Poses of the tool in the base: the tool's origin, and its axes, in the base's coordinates. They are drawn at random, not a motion.
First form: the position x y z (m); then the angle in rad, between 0 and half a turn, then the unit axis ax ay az.
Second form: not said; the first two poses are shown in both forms.
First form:
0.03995 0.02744 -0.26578 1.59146 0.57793 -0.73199 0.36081
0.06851 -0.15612 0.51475 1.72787 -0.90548 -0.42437 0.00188
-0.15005 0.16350 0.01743 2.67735 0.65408 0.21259 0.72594
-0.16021 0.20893 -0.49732 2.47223 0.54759 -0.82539 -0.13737
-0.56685 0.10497 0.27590 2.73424 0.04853 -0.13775 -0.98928
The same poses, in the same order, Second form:
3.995 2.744 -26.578 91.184 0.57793 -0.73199 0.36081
6.851 -15.612 51.475 99.000 -0.90549 -0.42437 0.00188
-15.005 16.350 1.743 153.401 0.65408 0.21259 0.72594
-16.021 20.893 -49.732 141.648 0.54759 -0.82539 -0.13737
-56.685 10.497 27.590 156.660 0.04853 -0.13775 -0.98928

